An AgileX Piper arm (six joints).
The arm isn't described. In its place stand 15 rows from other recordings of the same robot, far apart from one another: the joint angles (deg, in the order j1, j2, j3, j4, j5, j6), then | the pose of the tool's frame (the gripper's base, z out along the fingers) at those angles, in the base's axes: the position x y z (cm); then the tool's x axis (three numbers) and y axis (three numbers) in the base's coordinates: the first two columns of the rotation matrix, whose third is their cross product.
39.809, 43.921, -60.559, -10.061, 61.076, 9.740 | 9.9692, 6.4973, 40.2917, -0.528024, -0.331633, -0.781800, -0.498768, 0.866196, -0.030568
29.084, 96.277, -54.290, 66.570, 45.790, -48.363 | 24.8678, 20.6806, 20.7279, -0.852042, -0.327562, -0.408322, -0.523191, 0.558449, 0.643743
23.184, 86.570, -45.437, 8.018, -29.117, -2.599 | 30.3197, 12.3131, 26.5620, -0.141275, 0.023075, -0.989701, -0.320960, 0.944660, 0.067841
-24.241, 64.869, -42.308, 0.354, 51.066, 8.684 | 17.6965, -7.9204, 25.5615, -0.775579, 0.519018, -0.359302, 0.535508, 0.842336, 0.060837
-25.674, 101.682, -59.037, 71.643, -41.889, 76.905 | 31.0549, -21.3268, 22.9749, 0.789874, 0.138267, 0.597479, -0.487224, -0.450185, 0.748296
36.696, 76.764, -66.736, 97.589, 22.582, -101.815 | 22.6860, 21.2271, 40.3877, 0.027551, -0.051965, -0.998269, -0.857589, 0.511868, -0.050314
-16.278, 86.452, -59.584, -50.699, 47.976, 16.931 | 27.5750, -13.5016, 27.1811, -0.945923, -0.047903, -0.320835, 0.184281, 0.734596, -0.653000
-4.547, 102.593, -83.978, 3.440, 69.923, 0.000 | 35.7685, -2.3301, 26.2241, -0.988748, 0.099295, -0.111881, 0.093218, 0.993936, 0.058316
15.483, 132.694, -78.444, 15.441, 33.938, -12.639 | 39.3798, 12.3120, 3.9594, -0.956161, -0.260060, -0.134629, -0.278901, 0.948861, 0.147908
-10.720, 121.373, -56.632, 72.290, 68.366, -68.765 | 32.9404, 1.9652, 9.6547, -0.983831, 0.027134, -0.177034, -0.143448, 0.472466, 0.869597
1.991, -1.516, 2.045, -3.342, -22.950, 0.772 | 4.5635, 0.3656, 23.7423, 0.461486, -0.024207, -0.886817, -0.036367, 0.998271, -0.046174
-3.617, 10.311, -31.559, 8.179, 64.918, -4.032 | 1.5636, 1.0760, 28.6028, -0.620174, 0.029745, -0.783900, -0.044056, 0.996383, 0.072662
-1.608, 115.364, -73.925, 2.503, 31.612, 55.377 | 40.4576, -0.9273, 14.6003, -0.481521, 0.857104, -0.183058, 0.792386, 0.514994, 0.326963
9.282, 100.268, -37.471, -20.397, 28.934, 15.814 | 24.7302, 2.4870, 10.4145, -0.977102, -0.198242, -0.077282, -0.182886, 0.968125, -0.171133
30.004, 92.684, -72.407, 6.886, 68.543, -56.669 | 26.2885, 16.3527, 26.8524, -0.092868, -0.983642, -0.154351, -0.994918, 0.097733, -0.024216
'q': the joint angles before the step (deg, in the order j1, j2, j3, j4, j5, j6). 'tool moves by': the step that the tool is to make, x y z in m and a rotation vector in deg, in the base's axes. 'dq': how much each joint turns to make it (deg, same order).
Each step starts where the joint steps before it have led.
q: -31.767, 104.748, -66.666, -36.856, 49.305, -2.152
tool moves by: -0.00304, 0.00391, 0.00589, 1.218, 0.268, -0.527
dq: 0.115, -1.184, 0.001, 2.061, 1.699, -1.499
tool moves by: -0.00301, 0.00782, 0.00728, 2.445, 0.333, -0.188
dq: 0.434, -1.588, 0.000, 3.586, 2.391, -2.652
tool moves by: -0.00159, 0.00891, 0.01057, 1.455, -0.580, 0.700
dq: 0.793, -2.075, -0.001, 2.651, 1.678, -2.148
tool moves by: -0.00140, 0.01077, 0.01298, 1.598, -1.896, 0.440
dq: 0.938, -2.580, -0.001, 3.213, 1.269, -1.613
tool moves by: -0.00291, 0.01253, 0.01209, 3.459, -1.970, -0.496
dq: 0.710, -2.553, -0.126, 5.096, 2.225, -1.805
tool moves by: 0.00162, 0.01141, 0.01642, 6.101, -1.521, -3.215
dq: 0.436, -1.124, -3.145, 7.255, 5.953, -0.542
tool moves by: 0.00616, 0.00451, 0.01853, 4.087, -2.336, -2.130
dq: 0.000, -0.064, -4.507, 5.165, 4.506, -0.113
